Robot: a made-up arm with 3 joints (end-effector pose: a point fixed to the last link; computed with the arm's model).
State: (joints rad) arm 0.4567 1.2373 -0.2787
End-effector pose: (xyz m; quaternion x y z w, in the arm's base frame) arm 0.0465 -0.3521 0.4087 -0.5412 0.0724 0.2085 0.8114
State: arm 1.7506 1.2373 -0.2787
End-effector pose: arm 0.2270 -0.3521 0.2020 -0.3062 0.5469 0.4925 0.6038
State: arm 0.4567 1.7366 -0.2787
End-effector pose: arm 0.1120 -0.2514 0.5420 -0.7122 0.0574 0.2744 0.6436
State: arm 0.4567 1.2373 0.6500
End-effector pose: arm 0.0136 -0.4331 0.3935 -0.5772 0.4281 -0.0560 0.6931
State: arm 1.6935 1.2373 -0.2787
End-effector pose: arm 0.2257 -0.3521 0.2150 -0.3201 0.5294 0.4836 0.6192
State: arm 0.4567 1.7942 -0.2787
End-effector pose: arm 0.1180 -0.2354 0.5540 -0.7293 0.0555 0.2809 0.6214
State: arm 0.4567 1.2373 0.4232
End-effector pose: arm 0.0278 -0.4157 0.3933 -0.5799 0.3470 0.0097 0.7371
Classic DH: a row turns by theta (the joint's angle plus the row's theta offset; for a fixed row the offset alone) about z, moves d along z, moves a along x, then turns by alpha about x. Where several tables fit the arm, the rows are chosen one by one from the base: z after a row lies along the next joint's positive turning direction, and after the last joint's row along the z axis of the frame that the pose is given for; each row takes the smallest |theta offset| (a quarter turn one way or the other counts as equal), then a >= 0, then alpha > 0; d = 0 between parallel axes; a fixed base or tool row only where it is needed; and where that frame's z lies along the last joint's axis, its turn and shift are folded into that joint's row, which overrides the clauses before.
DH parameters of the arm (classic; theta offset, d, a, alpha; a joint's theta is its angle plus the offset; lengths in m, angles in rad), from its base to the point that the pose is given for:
base (fixed): 0 0.1859 0 -1.5708
joint 1: -1.5708 -0.0104 0.0973 1.5708
joint 2: 0 0.1535 -0.3026 -1.5708
joint 3: 1.5708 -0.2282 0.0988 1.5708
tool (fixed): 0 -0.0074 0 0

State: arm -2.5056 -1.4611 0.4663
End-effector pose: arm 0.1551 0.3161 0.2805 0.0565 -0.6345 0.6649 0.3900
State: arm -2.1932 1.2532 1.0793
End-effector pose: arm -0.0893 -0.4552 -0.0178 0.0384 -0.4282 -0.5851 0.6876
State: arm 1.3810 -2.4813 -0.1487
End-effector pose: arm 0.1768 0.3509 0.2756 0.6825 0.1873 -0.6550 0.2646
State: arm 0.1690 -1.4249 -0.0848
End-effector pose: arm -0.0826 0.2548 0.0252 0.6484 0.0319 -0.0827 0.7561
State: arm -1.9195 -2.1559 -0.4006
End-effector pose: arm -0.0329 0.3415 0.1105 0.6389 -0.4338 0.6066 0.1889
